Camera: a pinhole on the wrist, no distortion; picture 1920 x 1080 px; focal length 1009.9 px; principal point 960.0 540.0 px. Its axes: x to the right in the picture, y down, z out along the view. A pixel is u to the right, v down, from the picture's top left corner.
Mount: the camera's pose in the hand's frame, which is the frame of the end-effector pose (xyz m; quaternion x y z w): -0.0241 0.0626 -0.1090 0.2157 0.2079 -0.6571 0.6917
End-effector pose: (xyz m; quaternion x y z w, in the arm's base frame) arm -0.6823 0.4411 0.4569 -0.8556 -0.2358 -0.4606 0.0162
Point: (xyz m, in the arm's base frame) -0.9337 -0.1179 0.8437
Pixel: behind the camera
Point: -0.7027 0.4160 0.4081
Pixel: 803 274
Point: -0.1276 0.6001 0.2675
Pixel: 292 911
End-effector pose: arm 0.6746 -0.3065 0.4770 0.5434 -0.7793 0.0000 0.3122
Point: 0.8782 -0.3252 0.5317
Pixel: outside the picture
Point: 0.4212 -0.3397 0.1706
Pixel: 140 464
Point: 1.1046 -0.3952 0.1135
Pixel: 1634 170
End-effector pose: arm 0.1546 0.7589 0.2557 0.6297 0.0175 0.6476 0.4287
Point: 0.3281 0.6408 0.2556
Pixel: 580 501
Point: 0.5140 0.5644 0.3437
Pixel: 472 645
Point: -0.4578 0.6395 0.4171
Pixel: behind the camera
